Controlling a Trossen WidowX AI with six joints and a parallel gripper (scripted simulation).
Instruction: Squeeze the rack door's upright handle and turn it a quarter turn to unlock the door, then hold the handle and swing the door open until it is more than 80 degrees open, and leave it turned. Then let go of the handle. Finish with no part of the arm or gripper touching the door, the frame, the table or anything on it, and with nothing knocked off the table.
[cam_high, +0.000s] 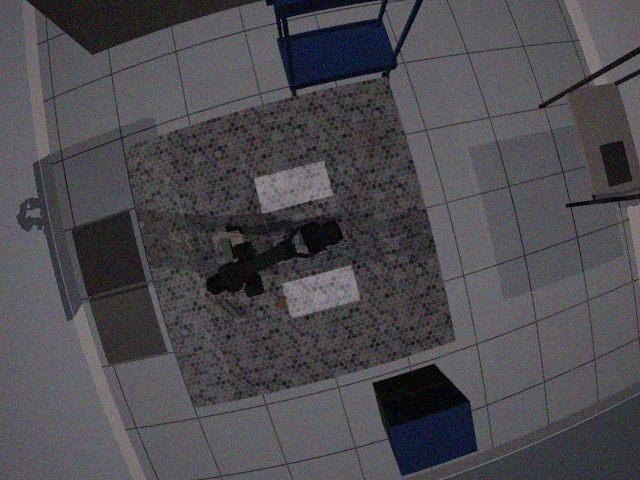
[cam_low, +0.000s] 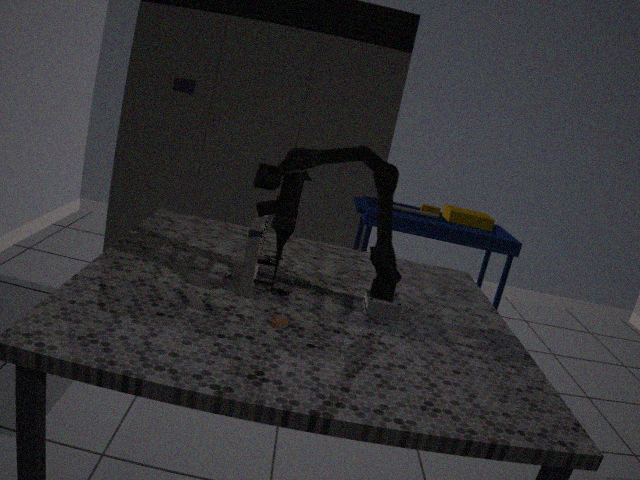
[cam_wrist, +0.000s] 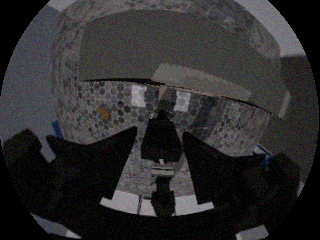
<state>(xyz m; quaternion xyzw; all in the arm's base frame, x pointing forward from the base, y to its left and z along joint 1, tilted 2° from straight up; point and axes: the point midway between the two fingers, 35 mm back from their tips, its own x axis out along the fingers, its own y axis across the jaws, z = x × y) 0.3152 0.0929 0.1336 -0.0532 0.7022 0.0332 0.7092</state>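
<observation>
Right now the dark handle is 10 mm behind my gripper tip and 30 mm below it. The rest, counted from my gripper tip: orange piece: 60 mm behind, 190 mm to the left, 140 mm below.
</observation>
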